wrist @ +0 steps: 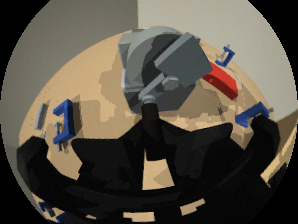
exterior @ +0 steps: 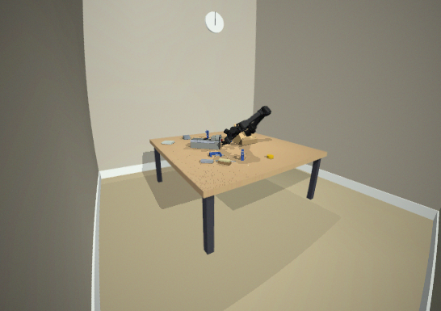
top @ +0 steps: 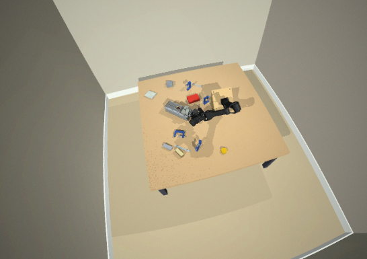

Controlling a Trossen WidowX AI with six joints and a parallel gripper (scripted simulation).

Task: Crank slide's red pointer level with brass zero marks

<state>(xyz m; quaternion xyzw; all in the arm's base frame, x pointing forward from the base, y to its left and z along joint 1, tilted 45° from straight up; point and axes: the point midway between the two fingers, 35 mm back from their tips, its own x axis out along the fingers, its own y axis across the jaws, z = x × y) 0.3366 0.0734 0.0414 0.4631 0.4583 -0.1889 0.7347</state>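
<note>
Right now the dark crank handle is 1 cm behind my gripper tip, 1 cm to the left of it and 2 cm above it. The rest, counted from my gripper tip: red pointer (9 cm ahead, 11 cm to the right, 4 cm above); tan block (19 cm ahead, 31 cm to the left, 2 cm below); yellow disc (19 cm behind, 39 cm to the left, 3 cm below).
</note>
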